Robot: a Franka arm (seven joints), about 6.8 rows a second.
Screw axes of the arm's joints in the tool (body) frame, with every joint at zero. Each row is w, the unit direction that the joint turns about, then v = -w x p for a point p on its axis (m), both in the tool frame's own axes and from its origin. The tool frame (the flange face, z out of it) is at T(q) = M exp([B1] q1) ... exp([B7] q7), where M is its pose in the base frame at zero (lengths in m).
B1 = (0, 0, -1, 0, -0.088, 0)
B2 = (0, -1, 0, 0.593, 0, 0.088)
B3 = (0, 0, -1, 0, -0.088, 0)
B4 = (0, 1, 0, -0.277, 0, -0.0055)
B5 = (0, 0, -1, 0, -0.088, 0)
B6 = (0, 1, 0, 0.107, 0, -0.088)
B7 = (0, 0, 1, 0, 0, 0)
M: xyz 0.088 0 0.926 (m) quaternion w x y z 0 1 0 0
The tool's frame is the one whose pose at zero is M.
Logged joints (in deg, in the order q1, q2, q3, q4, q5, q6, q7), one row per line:
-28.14 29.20 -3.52 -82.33 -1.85 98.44 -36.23
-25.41 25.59 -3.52 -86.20 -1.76 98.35 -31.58
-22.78 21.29 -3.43 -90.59 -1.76 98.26 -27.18
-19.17 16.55 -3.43 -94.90 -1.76 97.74 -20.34
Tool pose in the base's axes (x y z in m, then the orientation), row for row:
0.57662 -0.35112 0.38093 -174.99 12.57 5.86
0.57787 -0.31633 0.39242 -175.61 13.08 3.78
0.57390 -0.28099 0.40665 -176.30 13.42 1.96
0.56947 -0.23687 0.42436 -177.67 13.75 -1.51
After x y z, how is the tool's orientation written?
As angles about the fixed x, y, z axes (roll, pitch, yaw), in degrees.
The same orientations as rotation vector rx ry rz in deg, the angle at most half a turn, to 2 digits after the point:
-174.38 -8.08 19.59
-174.83 -5.00 20.26
-175.32 -2.33 20.72
-176.21 2.75 21.20

